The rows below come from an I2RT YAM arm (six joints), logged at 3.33 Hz.
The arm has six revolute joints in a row. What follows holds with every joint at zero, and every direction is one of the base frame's. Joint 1 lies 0.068 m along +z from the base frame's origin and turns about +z. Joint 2 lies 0.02 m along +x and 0.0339 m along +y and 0.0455 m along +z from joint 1 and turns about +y. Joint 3 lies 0.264 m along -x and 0.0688 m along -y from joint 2 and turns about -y. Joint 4 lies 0.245 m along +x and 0.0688 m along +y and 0.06 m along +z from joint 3 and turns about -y. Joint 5 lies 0.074 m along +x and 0.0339 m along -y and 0.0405 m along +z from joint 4 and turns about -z. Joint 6 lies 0.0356 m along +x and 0.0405 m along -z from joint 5 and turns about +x. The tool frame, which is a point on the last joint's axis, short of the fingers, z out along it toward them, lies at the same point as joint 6; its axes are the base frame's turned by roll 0, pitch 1.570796 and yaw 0 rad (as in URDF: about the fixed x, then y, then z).
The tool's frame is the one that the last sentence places.
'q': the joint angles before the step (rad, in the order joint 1, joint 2, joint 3, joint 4, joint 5, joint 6). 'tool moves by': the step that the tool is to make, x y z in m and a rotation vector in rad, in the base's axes. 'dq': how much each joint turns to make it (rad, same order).
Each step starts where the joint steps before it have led.
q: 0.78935, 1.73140, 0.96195, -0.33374, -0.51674, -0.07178
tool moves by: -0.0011, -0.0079, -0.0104, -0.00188, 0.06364, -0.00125
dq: -0.01938, 0.01232, -0.02767, -0.00521, -0.04698, 0.00271
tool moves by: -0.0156, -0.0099, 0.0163, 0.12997, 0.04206, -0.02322
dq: 0.00311, -0.11887, -0.09348, 0.09137, -0.09651, 0.09769
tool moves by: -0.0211, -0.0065, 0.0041, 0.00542, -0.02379, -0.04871
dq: 0.04168, -0.09851, -0.09348, 0.06569, 0.06021, 0.08504
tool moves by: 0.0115, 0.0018, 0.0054, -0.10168, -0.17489, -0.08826
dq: -0.00188, 0.00468, 0.03612, -0.00909, 0.21048, -0.05030
